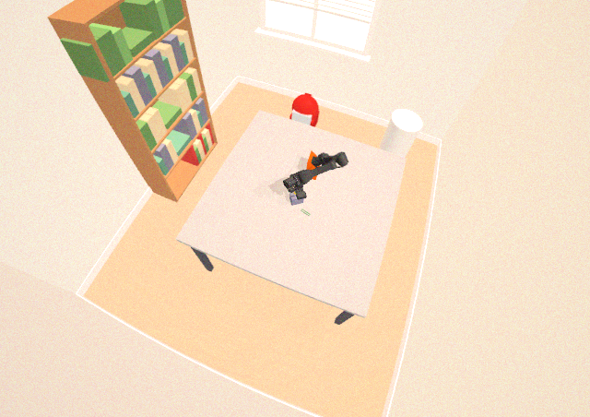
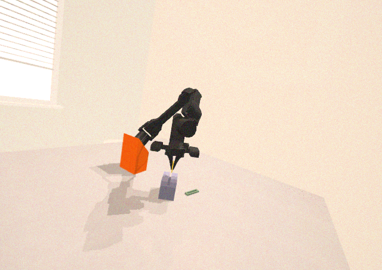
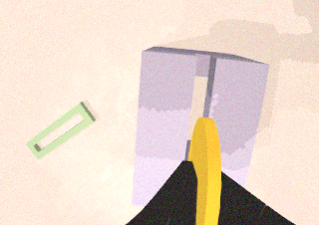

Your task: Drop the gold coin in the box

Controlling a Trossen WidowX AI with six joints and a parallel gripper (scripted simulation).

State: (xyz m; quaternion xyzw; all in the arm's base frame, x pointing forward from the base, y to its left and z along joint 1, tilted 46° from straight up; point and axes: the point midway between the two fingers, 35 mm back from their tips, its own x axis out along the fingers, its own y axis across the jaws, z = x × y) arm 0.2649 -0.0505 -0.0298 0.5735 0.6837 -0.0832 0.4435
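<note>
Now: the gold coin 10 mm above my gripper tip.
</note>
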